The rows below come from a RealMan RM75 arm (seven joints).
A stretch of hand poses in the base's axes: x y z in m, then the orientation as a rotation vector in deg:
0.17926, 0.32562, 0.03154, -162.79, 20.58, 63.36
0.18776, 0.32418, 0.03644, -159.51, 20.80, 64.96
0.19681, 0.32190, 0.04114, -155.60, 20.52, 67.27
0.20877, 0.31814, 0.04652, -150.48, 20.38, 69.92
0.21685, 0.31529, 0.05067, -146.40, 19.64, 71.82
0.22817, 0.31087, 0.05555, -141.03, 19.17, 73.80
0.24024, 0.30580, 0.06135, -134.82, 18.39, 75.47
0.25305, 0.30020, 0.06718, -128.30, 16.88, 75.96
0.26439, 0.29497, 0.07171, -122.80, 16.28, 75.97
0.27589, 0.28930, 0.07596, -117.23, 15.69, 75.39
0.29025, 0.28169, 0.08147, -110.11, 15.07, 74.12
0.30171, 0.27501, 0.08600, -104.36, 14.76, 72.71
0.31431, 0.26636, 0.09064, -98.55, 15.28, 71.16
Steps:
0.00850, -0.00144, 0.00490, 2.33, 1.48, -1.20
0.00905, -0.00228, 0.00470, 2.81, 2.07, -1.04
0.01196, -0.00376, 0.00538, 3.62, 2.60, -1.52
0.00808, -0.00285, 0.00415, 3.12, 1.96, -0.87
0.01132, -0.00442, 0.00488, 3.99, 2.40, -1.51
0.01207, -0.00507, 0.00580, 4.81, 2.48, -1.74
0.01281, -0.00560, 0.00583, 5.64, 1.80, -1.81
0.01134, -0.00523, 0.00453, 4.55, 1.49, -2.01
0.01150, -0.00567, 0.00425, 4.75, 1.21, -2.26
0.01436, -0.00761, 0.00551, 6.13, 1.34, -3.17
0.01146, -0.00668, 0.00453, 4.95, 0.98, -2.84
0.01260, -0.00865, 0.00464, 4.63, 1.28, -3.38

